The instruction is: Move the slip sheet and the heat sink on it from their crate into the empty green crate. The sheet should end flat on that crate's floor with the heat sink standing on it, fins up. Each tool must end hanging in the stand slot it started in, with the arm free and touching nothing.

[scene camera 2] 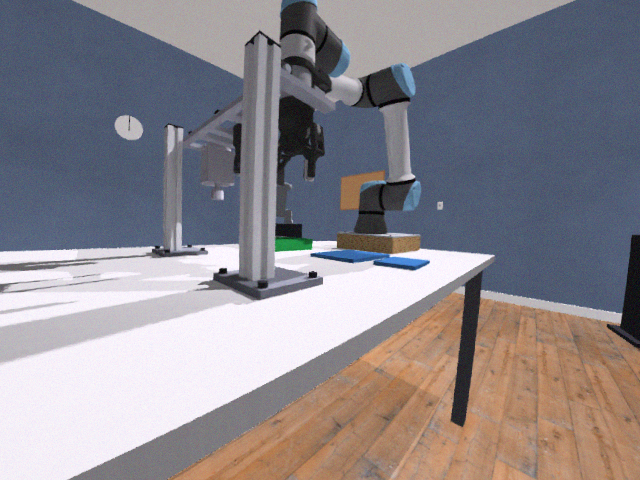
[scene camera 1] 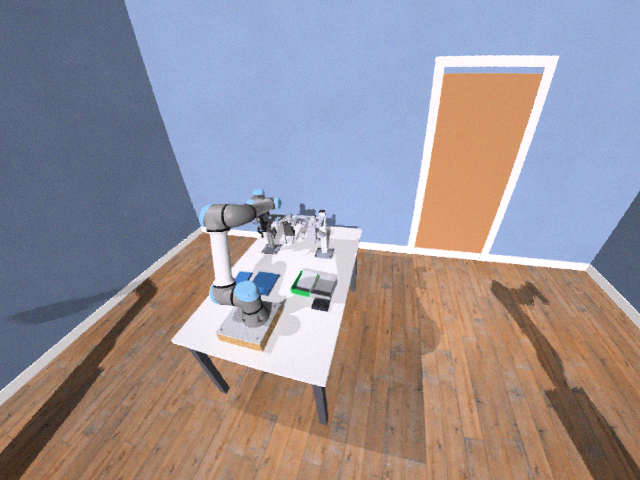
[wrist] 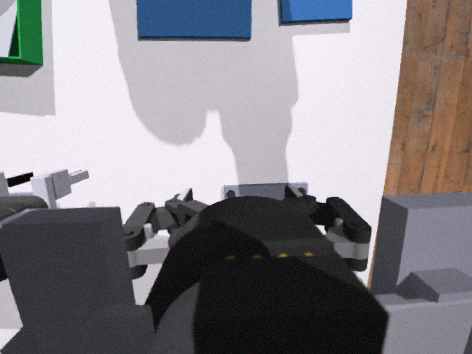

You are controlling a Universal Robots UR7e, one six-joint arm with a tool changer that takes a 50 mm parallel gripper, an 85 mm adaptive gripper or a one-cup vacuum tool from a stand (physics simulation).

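Frame: origin at the arm's base, x back, y right, z up, level; metres.
Seen in the pictures: hand at its tool point: (scene camera 2: 295, 97); arm's base at its link origin: (scene camera 2: 370, 233) (scene camera 1: 256, 316).
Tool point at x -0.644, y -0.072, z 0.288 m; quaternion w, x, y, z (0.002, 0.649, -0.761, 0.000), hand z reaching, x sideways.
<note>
Pixels of each thing's top centre, then the offset from my tool point to it. "pt": a spot on its surface instead.
- green crate at its top centre: (scene camera 2: 283, 238) (scene camera 1: 305, 280) dx +0.317, dy +0.310, dz -0.317 m
- pale sheet-like surface at a spot on its surface: (wrist: 6, 30) pt dx +0.255, dy +0.284, dz -0.324 m
- grey crate at its top centre: (scene camera 1: 324, 284) dx +0.355, dy +0.440, dz -0.317 m
- black block at its top centre: (scene camera 1: 320, 303) dx +0.502, dy +0.426, dz -0.330 m
- grey vacuum tool at its top centre: (scene camera 2: 218, 140) (scene camera 1: 313, 220) dx +0.056, dy +0.366, dz +0.000 m
- larger blue plate at its top centre: (scene camera 2: 351, 253) (scene camera 1: 262, 282) dx +0.302, dy +0.004, dz -0.350 m
- smaller blue plate at its top centre: (scene camera 2: 402, 260) (scene camera 1: 241, 278) dx +0.263, dy -0.167, dz -0.350 m
The green crate (scene camera 1: 300, 290) (scene camera 2: 294, 243) (wrist: 31, 35) stands on the table; a pale sheet-like surface (scene camera 1: 308, 279) (wrist: 6, 30) shows inside it, with a dark gap at one corner in the wrist view. A grey crate (scene camera 1: 323, 291) adjoins it. A black block (scene camera 1: 320, 304) (scene camera 2: 289, 229) stands close by; I cannot tell whether it is the heat sink, and no fins can be made out. My arm's flange is down at the adaptive gripper (scene camera 2: 295, 175) (wrist: 240, 192), which is in its slot of the tool stand (scene camera 2: 258, 155). Its fingers are spread open and empty.
The grey vacuum tool (scene camera 2: 217, 167) hangs in the stand farther along. The stand's other post (scene camera 1: 323, 232) (scene camera 2: 173, 188) rises from the table. A larger blue plate (scene camera 1: 266, 282) (scene camera 2: 351, 255) (wrist: 195, 17) and a smaller blue plate (scene camera 1: 244, 275) (scene camera 2: 402, 262) (wrist: 317, 10) lie between stand and arm base.
</note>
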